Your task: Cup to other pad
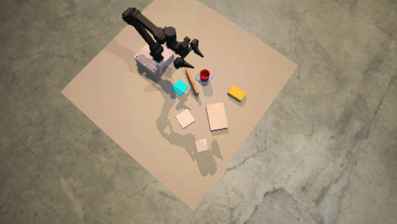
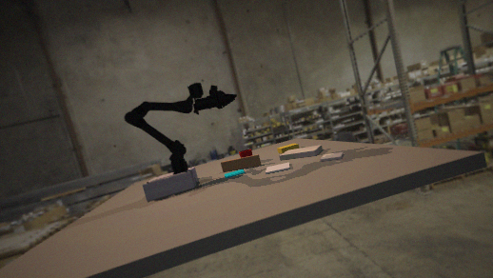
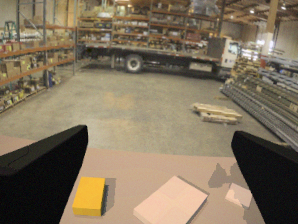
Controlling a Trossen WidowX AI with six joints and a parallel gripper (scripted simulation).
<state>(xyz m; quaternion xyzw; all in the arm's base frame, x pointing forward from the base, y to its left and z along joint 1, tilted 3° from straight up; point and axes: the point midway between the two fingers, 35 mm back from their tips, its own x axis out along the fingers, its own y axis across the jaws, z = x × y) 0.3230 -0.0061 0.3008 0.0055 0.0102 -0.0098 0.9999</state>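
Right now my gripper tip is 10 mm past the red cup, 80 mm to the right of it and 330 mm above it. From my gripper tip the other things lie so: wooden bar: 60 mm behind, 350 mm below; light blue pad: 10 mm behind, 90 mm to the left, 370 mm below; cyan pad: 110 mm behind, 80 mm to the right, 370 mm below.
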